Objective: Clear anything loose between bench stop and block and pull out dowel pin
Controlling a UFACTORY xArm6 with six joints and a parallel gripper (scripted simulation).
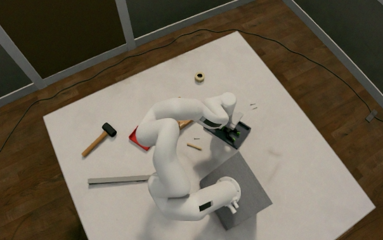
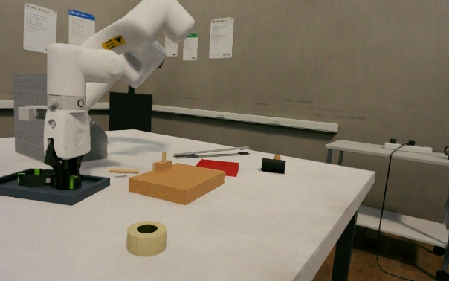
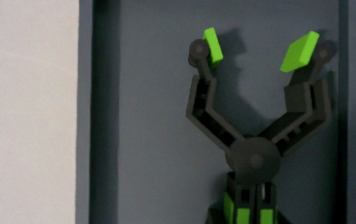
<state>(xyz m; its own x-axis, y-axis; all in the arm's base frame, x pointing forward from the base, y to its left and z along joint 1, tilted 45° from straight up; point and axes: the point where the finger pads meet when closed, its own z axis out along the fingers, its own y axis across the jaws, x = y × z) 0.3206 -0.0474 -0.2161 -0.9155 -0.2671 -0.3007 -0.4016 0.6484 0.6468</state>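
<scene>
Now: hand 30 mm to the left of the dark tray, 30 mm past it and 10 mm above it. Also, from my hand: dowel pin 190 mm to the left, 110 mm ahead, 30 mm above; loose dowel 180 mm to the left, 30 mm behind, 20 mm below; small wooden block 190 mm to the left, 110 mm ahead, 20 mm above.
</scene>
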